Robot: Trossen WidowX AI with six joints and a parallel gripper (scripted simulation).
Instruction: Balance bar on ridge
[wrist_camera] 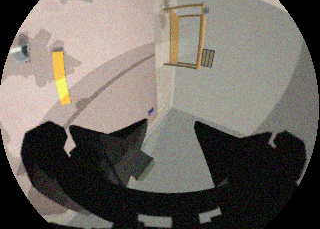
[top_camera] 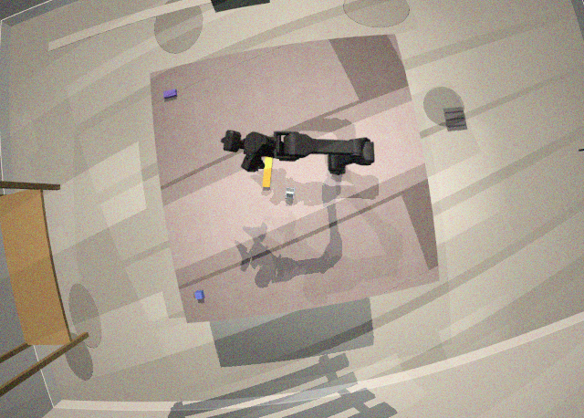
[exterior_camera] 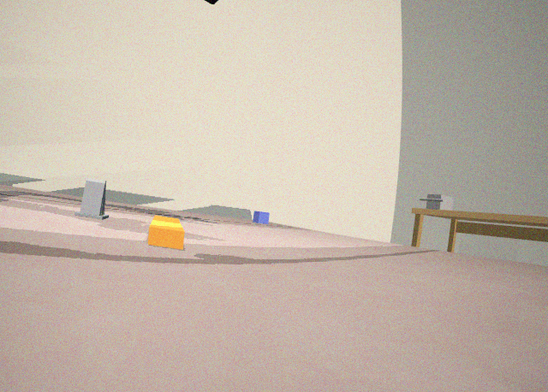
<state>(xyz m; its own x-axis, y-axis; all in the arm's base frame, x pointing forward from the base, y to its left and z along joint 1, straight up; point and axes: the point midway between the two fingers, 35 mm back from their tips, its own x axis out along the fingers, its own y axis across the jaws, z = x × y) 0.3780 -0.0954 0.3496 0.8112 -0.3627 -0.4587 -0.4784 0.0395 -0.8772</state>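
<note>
Now: gripper tip 100 mm past the bar, 70 mm to the right of it and 330 mm above it.
</note>
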